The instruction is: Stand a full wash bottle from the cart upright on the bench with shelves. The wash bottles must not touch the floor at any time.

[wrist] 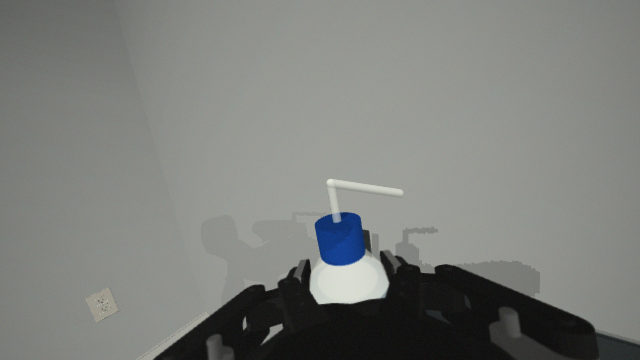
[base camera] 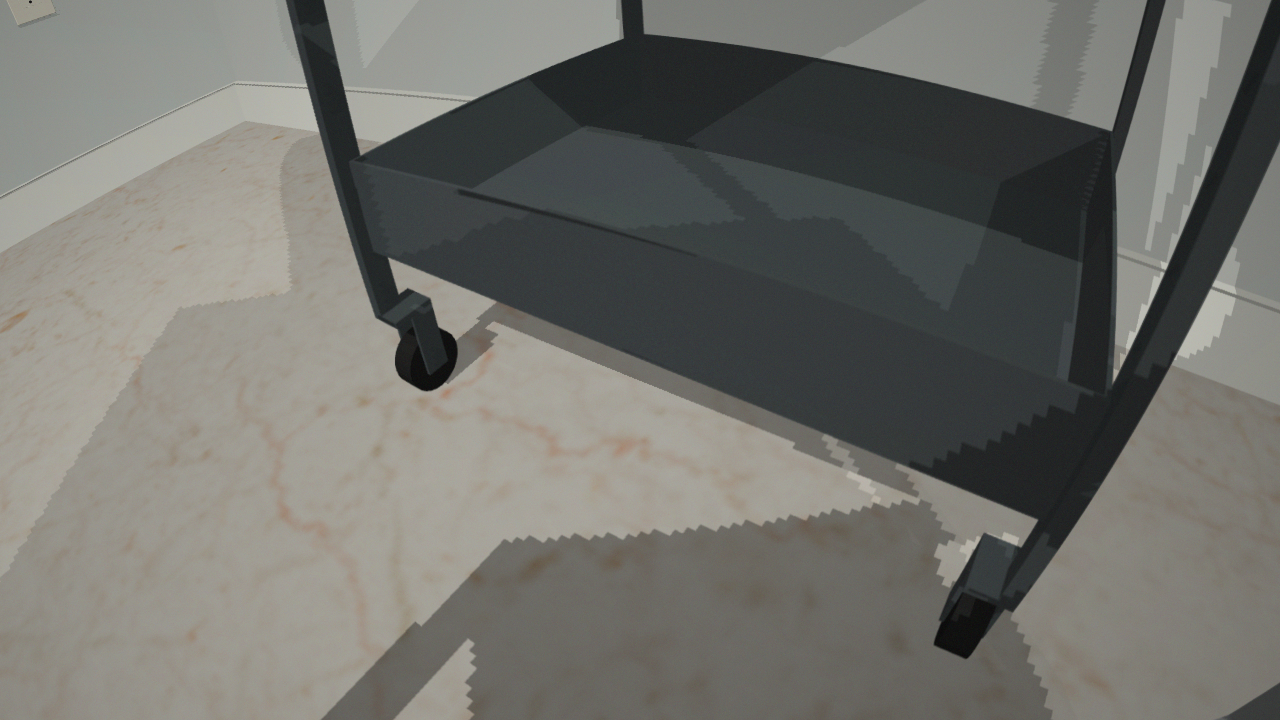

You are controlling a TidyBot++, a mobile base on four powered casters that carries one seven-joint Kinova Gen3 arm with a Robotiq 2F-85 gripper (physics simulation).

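Places are measured from the arm's base along level axes (x left, y back, z up), in centimetres.
Pixels of known places: gripper, fingertip midpoint: (wrist: pixel 345 267).
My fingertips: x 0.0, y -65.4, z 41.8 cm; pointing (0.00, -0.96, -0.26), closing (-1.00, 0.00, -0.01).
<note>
Behind a point stands the place of what it marks.
A white wash bottle (wrist: pixel 348 284) @(x 0.0, y -62.1, z 42.9 cm) with a blue cap and a bent white spout shows in the wrist view, below the middle. My gripper (wrist: pixel 345 267) @(x 0.0, y -65.4, z 41.8 cm) is shut on this bottle, one finger on each side of its white shoulder. The bottle's lower part is hidden behind the gripper, so its fill level does not show. The dark grey cart (base camera: pixel 626 282) @(x -0.5, y -37.6, z -22.3 cm) stands ahead in the base camera view, with its lower tray and legs showing; its top is out of view. The bench with shelves does not show in either view.
Two cart casters (base camera: pixel 426 358) @(x 15.0, y -50.4, z -36.0 cm) (base camera: pixel 966 625) @(x -16.5, y -24.7, z -35.6 cm) rest on the marble floor (base camera: pixel 313 537) @(x 22.4, y -36.5, z -39.6 cm). Walls meet in a corner behind the cart at the left. A wall outlet (wrist: pixel 102 304) @(x 99.3, y -117.1, z 0.5 cm) is at the lower left of the wrist view, and shadows fall on the wall behind the bottle.
</note>
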